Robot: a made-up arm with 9 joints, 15 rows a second.
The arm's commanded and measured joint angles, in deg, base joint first. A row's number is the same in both.
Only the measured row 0 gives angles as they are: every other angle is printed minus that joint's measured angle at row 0.
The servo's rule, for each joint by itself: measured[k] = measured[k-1] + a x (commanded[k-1-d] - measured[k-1]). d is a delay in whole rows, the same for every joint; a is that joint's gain. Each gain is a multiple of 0.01, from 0.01 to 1. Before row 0 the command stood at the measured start. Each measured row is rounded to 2 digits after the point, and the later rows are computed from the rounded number. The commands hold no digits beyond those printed.
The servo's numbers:
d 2
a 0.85 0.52 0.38 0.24 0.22 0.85 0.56 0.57 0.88
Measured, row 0:
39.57, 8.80, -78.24, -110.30, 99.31, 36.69, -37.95, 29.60, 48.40
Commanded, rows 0 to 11:
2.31, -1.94, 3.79, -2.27, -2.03, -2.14, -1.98, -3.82, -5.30
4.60, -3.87, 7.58, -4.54, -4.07, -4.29, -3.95, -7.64, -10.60
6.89, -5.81, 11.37, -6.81, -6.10, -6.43, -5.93, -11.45, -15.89
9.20, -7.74, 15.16, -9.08, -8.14, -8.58, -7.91, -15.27, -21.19
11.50, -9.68, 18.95, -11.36, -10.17, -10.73, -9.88, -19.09, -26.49
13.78, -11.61, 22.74, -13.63, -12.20, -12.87, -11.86, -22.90, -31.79
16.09, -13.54, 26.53, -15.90, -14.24, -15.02, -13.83, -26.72, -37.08
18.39, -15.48, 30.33, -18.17, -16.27, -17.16, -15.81, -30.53, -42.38
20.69, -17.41, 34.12, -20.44, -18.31, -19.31, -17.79, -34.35, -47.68
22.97, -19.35, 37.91, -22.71, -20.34, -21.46, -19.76, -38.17, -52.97
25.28, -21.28, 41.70, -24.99, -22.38, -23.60, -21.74, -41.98, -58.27
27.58, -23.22, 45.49, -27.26, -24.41, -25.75, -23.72, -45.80, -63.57
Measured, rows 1 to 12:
0.00, 0.00, 0.00, 0.00, 0.00, 0.00, 0.00, 0.00, 0.00
0.00, 0.00, 0.00, 0.00, 0.00, 0.00, 0.00, 0.00, 0.00
1.96, -1.01, 1.44, -0.54, -0.45, -1.82, -1.11, -2.18, -4.66
4.20, -2.50, 3.77, -1.50, -1.25, -3.92, -2.70, -5.29, -9.89
6.49, -4.22, 6.66, -2.77, -2.32, -6.05, -4.51, -8.80, -15.17
8.79, -6.05, 9.89, -4.28, -3.60, -8.20, -6.41, -12.49, -20.47
11.09, -7.94, 13.33, -5.98, -5.05, -10.35, -8.35, -16.25, -25.77
13.38, -9.85, 16.91, -7.82, -6.62, -12.49, -10.32, -20.04, -31.07
15.68, -11.77, 20.57, -9.76, -8.30, -14.64, -12.29, -23.85, -36.36
17.98, -13.70, 24.28, -11.78, -10.05, -16.78, -14.26, -27.66, -41.66
20.28, -15.63, 28.02, -13.86, -11.87, -18.93, -16.24, -31.47, -46.96
22.57, -17.56, 31.78, -15.98, -13.73, -21.08, -18.21, -35.29, -52.25

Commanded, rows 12 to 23:
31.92, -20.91, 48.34, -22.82, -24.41, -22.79, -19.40, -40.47, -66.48
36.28, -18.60, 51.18, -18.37, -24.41, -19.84, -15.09, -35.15, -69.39
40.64, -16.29, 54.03, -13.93, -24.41, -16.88, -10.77, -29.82, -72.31
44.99, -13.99, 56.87, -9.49, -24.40, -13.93, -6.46, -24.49, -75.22
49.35, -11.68, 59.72, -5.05, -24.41, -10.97, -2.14, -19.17, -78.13
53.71, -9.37, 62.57, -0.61, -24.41, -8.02, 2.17, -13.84, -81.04
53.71, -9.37, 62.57, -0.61, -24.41, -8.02, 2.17, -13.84, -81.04
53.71, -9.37, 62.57, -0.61, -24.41, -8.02, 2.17, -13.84, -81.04
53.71, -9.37, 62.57, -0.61, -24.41, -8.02, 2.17, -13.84, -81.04
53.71, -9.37, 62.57, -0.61, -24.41, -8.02, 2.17, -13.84, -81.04
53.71, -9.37, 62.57, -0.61, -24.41, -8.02, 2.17, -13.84, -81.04
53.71, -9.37, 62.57, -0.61, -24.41, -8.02, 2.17, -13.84, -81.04
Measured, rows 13 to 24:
24.87, -19.49, 35.55, -18.14, -15.63, -23.22, -20.19, -39.10, -57.55
27.17, -21.43, 39.33, -20.33, -17.56, -25.37, -22.17, -42.92, -62.85
31.21, -21.16, 42.75, -20.93, -19.07, -23.18, -20.62, -41.52, -66.04
35.52, -19.83, 45.95, -20.32, -20.24, -20.34, -17.52, -37.89, -68.99
39.87, -17.99, 49.02, -18.79, -21.16, -17.40, -13.74, -33.29, -71.91
44.22, -15.91, 52.00, -16.56, -21.87, -14.45, -9.66, -28.27, -74.82
48.58, -13.71, 54.93, -13.80, -22.43, -11.49, -5.45, -23.08, -77.73
52.94, -11.45, 57.83, -10.63, -22.87, -8.54, -1.18, -17.81, -80.64
53.59, -10.37, 59.63, -8.23, -23.21, -8.10, 0.70, -15.55, -80.99
53.69, -9.85, 60.75, -6.40, -23.47, -8.03, 1.52, -14.58, -81.03
53.71, -9.60, 61.44, -5.01, -23.68, -8.02, 1.88, -14.16, -81.04
53.71, -9.48, 61.87, -3.95, -23.84, -8.02, 2.04, -13.98, -81.04

